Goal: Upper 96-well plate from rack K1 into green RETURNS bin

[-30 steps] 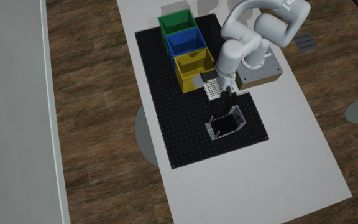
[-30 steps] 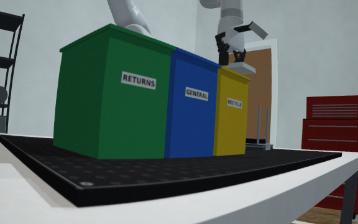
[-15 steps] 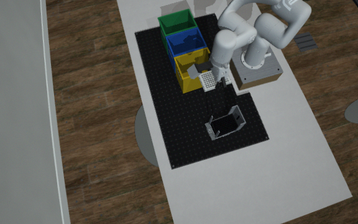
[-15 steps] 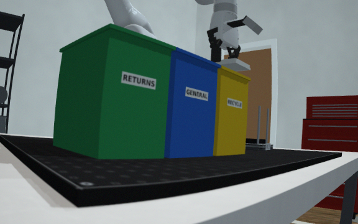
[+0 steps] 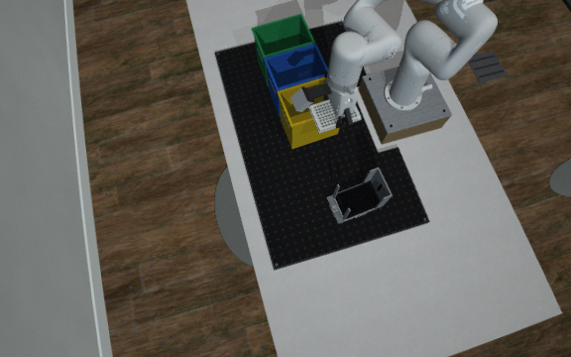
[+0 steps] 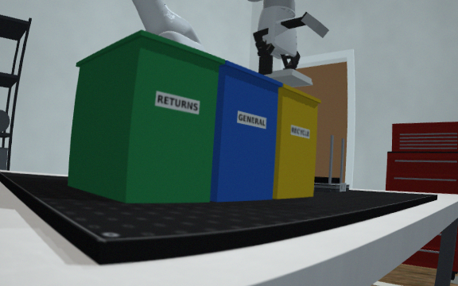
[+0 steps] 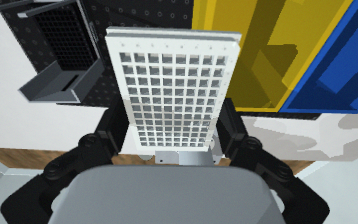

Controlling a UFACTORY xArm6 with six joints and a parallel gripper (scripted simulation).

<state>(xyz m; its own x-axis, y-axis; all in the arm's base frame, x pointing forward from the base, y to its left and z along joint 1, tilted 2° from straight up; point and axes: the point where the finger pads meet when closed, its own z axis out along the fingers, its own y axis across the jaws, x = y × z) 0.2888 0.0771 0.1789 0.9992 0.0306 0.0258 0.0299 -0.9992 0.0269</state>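
Now: the green returns bin 4 cm ahead of my hand, 36 cm to the right of it and 16 cm below it. From my hand the other things lie so: white 96-well plate 1 cm below; then yellow recycle bin 3 cm ahead, 9 cm to the right, 16 cm below; then blue general bin 4 cm ahead, 22 cm to the right, 16 cm below.
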